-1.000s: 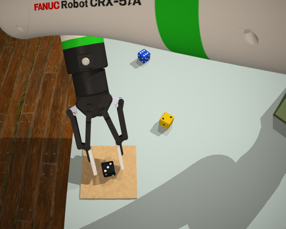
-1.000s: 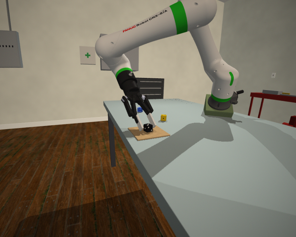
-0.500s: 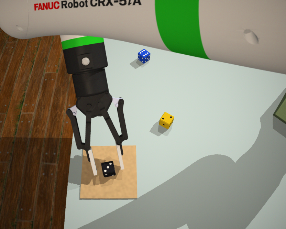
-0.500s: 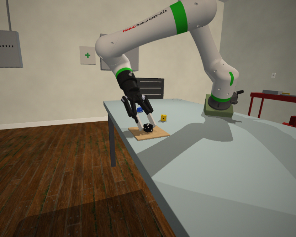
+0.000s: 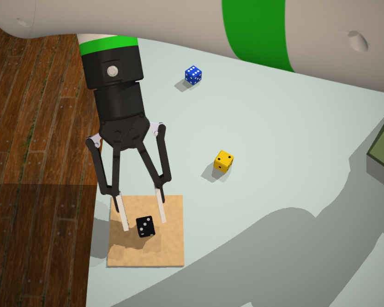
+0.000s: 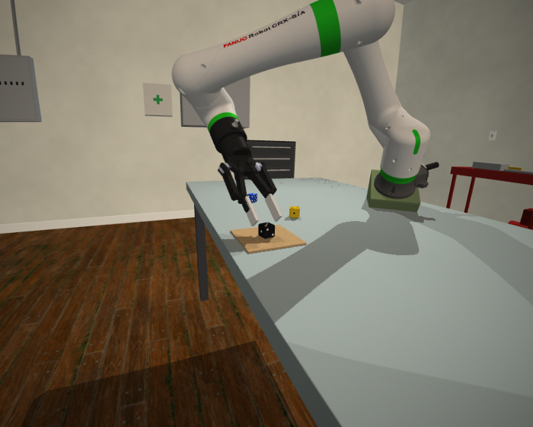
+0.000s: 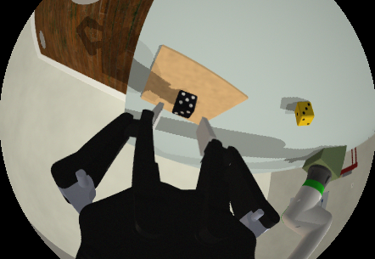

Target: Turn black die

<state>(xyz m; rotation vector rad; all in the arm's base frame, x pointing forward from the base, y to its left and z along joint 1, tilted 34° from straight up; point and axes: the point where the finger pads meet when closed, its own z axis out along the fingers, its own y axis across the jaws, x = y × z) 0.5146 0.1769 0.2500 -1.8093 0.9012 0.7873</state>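
The black die is 4 cm below my hand, 2 cm to the left of it and 1 cm behind it. From my hand the other things lie so: yellow die: 16 cm to the right, 12 cm behind, 5 cm below; blue die: 37 cm to the right, 5 cm below; tan mat: 6 cm below, 2 cm to the left, 1 cm behind.
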